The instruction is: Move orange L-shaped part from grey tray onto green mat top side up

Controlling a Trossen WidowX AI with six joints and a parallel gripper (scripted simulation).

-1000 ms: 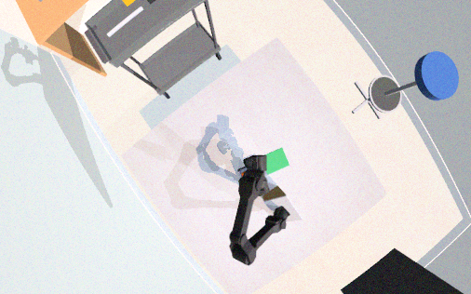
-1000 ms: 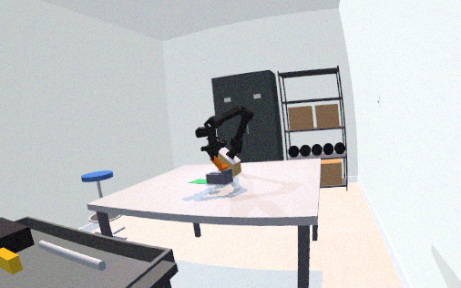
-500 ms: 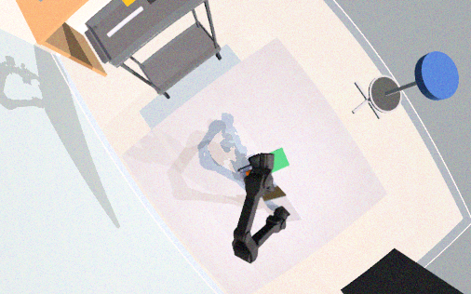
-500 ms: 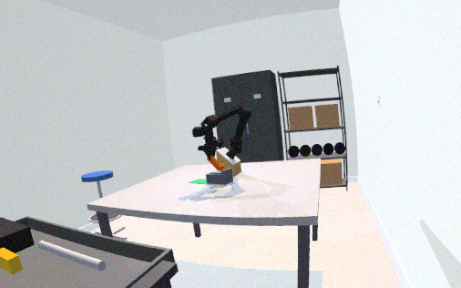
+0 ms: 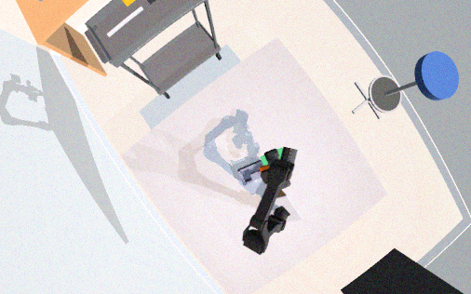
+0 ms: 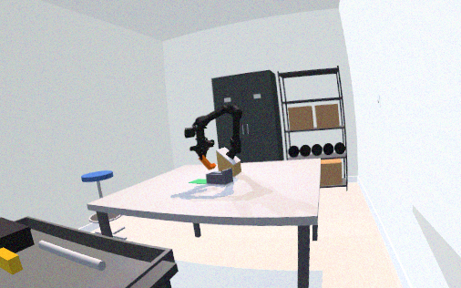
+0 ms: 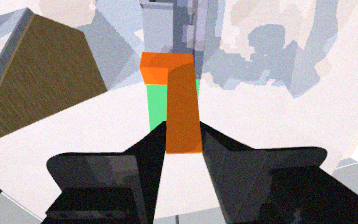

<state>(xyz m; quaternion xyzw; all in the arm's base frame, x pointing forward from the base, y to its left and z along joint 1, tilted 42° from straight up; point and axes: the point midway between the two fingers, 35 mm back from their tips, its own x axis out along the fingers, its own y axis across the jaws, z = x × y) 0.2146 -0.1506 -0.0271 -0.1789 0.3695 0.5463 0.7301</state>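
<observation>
The green mat is 2 cm behind my gripper tip, 4 cm to the right of it and 17 cm below it. Round my gripper tip: orange L-shaped part (3 cm to the left, 3 cm below).
</observation>
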